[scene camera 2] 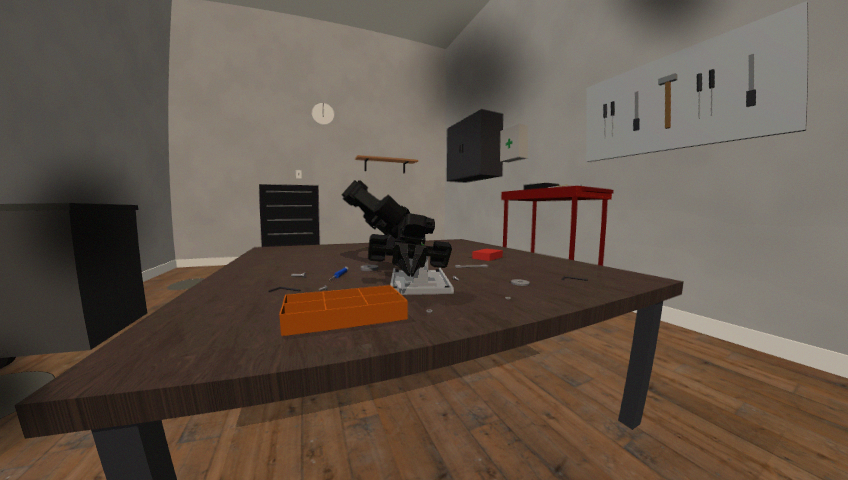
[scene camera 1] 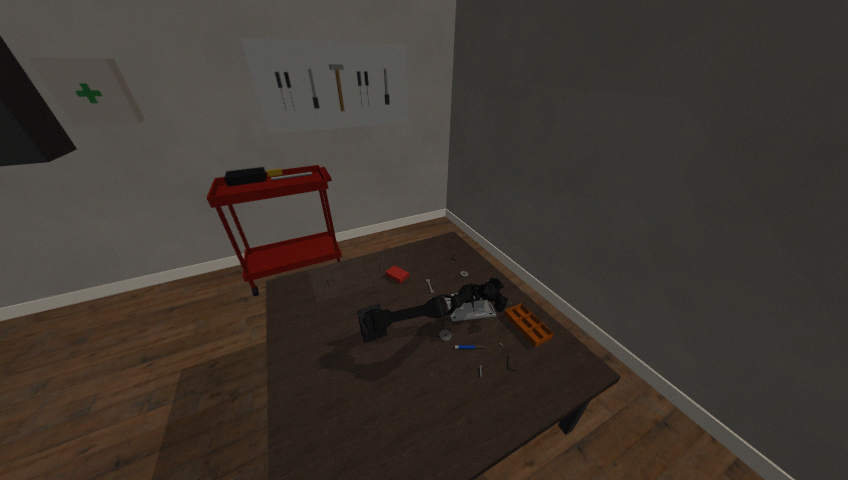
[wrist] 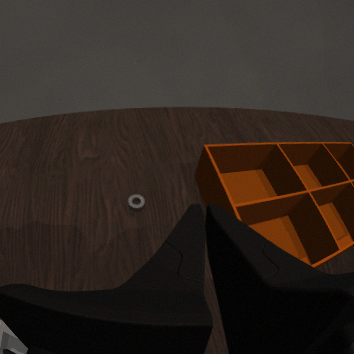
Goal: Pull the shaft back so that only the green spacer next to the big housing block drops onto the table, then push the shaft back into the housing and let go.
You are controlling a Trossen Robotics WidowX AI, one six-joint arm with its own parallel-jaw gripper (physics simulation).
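Places are measured from the arm's base along level axes (x ahead, y left, z up), in millimetres.
Where they show: gripper, fingertip midpoint: (scene camera 2: 410,274) (scene camera 1: 507,299) (wrist: 202,213); arm's base, link origin: (scene camera 1: 370,319).
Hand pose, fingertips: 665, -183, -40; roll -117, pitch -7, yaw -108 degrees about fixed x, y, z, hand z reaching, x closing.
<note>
Things, the pixels of their top centre, and the offset from my fingertips, as dx, dy, dz.
- orange divided tray, top centre: (wrist: 331,185) (scene camera 2: 343,297) (scene camera 1: 528,321) +10, -138, -28
- small grey ring, top centre: (wrist: 135,200) +53, +17, -62
- blue screwdriver, top centre: (scene camera 2: 338,270) (scene camera 1: 470,345) -306, -102, -46
- red block, top centre: (scene camera 2: 487,250) (scene camera 1: 397,272) -384, +517, -33
A white base plate (scene camera 1: 470,315) (scene camera 2: 440,290) (wrist: 9,341) with grey-white upright blocks stands mid-table, partly under the arm. Its corner shows at the wrist view's lower left. My gripper (scene camera 2: 410,274) (wrist: 202,213) is shut, its fingertips almost touching, low over the upright blocks in scene camera 2. In the wrist view nothing shows at the fingertips; the space behind them is partly hidden. The arm covers much of the housing in scene camera 1. The shaft and the green spacer cannot be made out.
An orange divided tray (scene camera 1: 537,343) (scene camera 2: 345,321) (wrist: 202,175) stands close to the plate. A small grey ring (wrist: 130,203) lies left of the tray in the wrist view. A blue screwdriver (scene camera 1: 465,347) (scene camera 2: 340,272) and a red block (scene camera 1: 396,274) (scene camera 2: 487,255) lie on the table.
</note>
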